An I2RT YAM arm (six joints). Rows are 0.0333 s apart.
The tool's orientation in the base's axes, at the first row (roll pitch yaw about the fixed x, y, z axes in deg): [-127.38, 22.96, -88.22]
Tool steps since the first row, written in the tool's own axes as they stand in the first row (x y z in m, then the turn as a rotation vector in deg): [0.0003, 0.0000, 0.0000, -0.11, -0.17, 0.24]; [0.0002, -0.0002, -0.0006, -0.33, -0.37, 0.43]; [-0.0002, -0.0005, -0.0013, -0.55, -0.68, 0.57]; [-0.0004, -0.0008, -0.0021, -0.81, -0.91, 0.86]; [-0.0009, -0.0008, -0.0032, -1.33, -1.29, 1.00]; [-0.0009, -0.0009, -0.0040, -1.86, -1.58, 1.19]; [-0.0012, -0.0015, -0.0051, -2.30, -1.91, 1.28]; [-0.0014, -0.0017, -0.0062, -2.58, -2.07, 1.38]
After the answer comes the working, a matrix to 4 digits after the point.
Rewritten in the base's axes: [0.0000, -0.0003, -0.0001, 0.29, 0.11, 0.03]; [-0.0003, -0.0004, 0.0004, 0.56, 0.31, 0.16]; [-0.0007, -0.0003, 0.0012, 0.85, 0.46, 0.39]; [-0.0012, -0.0004, 0.0019, 1.21, 0.71, 0.50]; [-0.0021, -0.0002, 0.0027, 1.54, 1.11, 0.90]; [-0.0026, -0.0005, 0.0032, 1.86, 1.56, 1.22]; [-0.0031, -0.0007, 0.0044, 2.12, 1.90, 1.58]; [-0.0039, -0.0008, 0.0053, 2.29, 2.13, 1.75]
The tool's axes in the first row as the columns of a matrix, in the base's axes (rounded; the answer above uses it unrounded):
[0.0286, -0.6164, 0.7869]
[-0.9203, 0.2910, 0.2614]
[-0.3901, -0.7317, -0.5590]

